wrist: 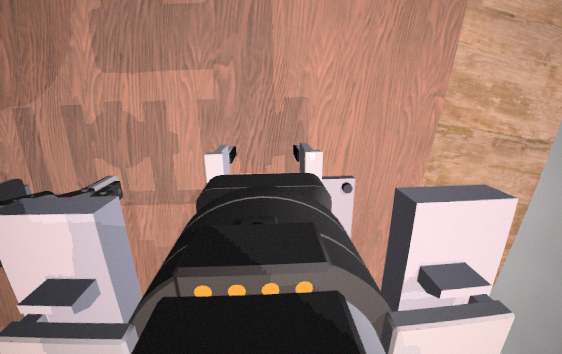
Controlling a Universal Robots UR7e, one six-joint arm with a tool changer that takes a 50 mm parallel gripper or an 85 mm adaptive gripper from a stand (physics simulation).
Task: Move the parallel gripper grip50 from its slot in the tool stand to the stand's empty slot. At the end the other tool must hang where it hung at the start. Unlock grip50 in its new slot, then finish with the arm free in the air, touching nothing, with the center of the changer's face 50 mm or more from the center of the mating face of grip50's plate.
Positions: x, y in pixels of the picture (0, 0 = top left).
Labels:
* black parallel gripper: 252, 234
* tool stand: 73, 264

